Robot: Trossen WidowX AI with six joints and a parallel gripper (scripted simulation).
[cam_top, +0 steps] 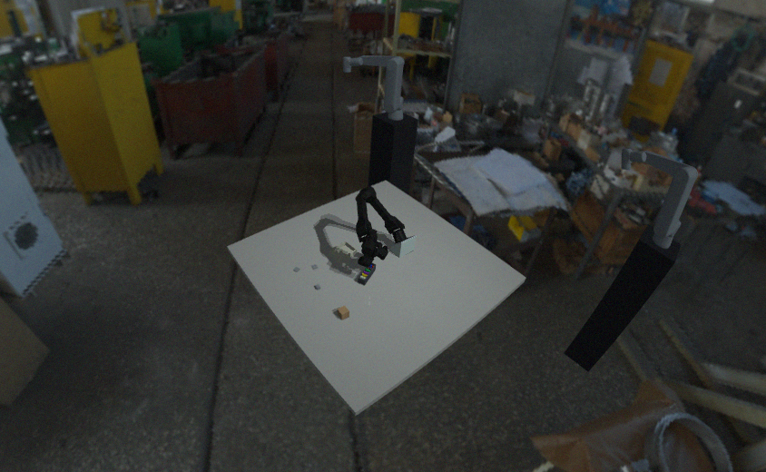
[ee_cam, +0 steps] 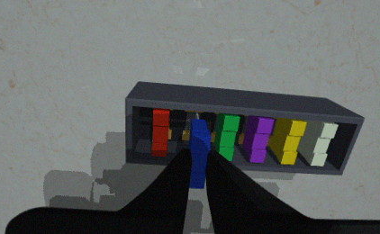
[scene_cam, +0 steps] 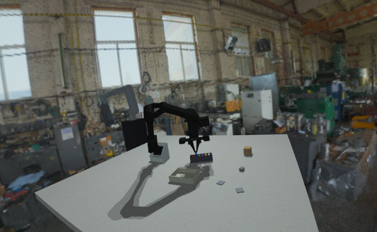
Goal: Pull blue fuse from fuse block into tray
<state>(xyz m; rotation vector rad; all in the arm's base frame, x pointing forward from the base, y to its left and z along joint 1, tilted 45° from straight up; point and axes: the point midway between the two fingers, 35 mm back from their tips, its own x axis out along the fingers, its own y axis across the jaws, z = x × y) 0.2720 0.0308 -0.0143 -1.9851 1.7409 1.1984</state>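
My gripper tip is 20 mm short of the beige tray, 210 mm to the left of it and 60 mm above it. From my gripper tip the other things lie so: blue fuse 10 mm below; then brown cube 300 mm ahead, 150 mm to the left, 40 mm below.
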